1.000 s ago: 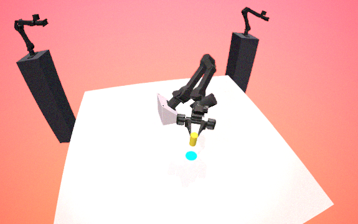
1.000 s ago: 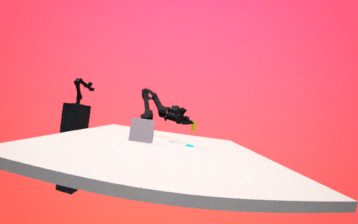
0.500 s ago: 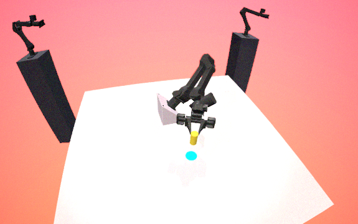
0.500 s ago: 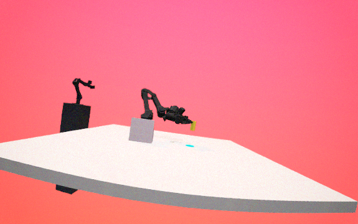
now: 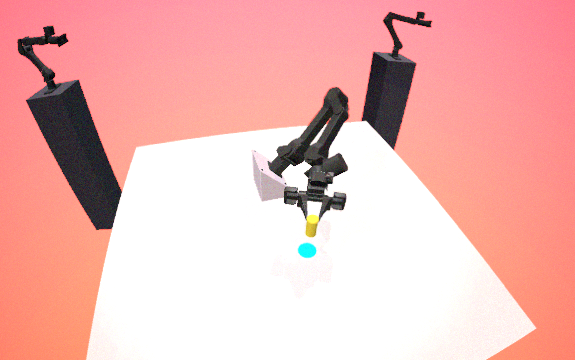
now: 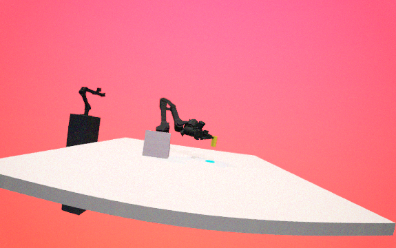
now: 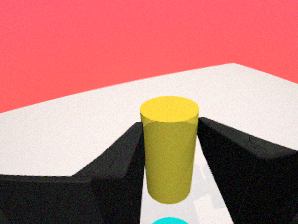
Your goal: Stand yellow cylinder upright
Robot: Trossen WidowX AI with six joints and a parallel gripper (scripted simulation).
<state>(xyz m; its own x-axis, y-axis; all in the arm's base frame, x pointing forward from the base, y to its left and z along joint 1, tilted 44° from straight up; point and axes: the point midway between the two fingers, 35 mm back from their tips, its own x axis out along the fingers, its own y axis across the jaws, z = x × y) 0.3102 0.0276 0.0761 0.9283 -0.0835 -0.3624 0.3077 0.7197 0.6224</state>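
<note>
Right now the cyan circle is 15 cm below my gripper tip. From my gripper tip the other things lie so: yellow cylinder 2 cm below.
</note>
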